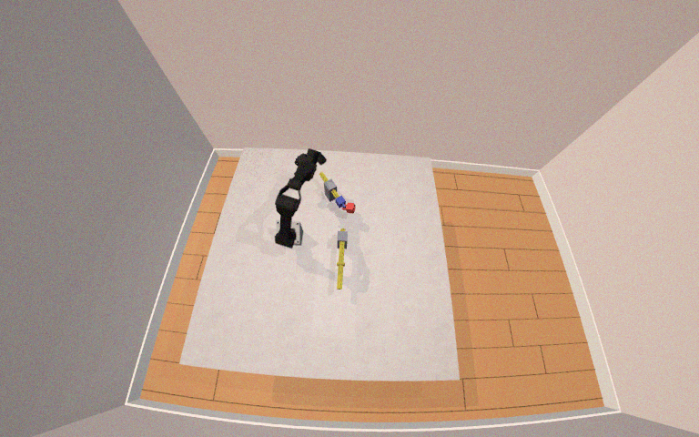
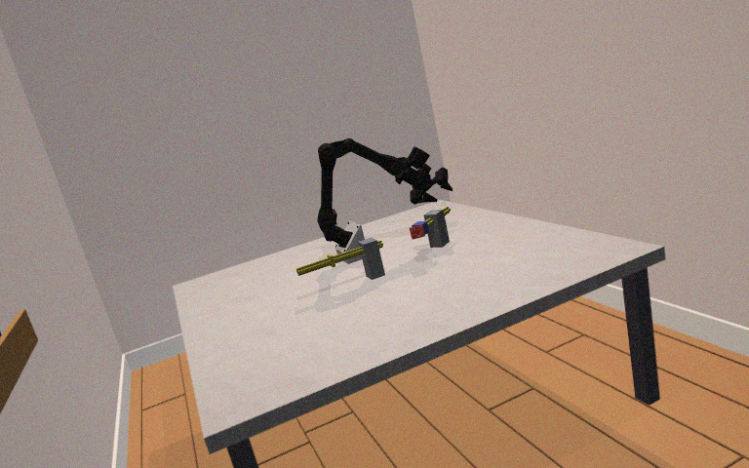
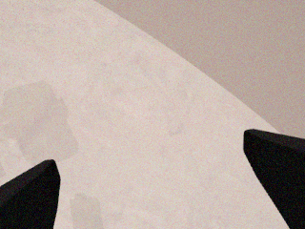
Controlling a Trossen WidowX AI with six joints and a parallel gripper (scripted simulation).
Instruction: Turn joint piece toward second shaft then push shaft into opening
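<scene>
The red square joint piece is 21 cm ahead of my gripper tip, 26 cm to the right of it and 3 cm below it.
</scene>
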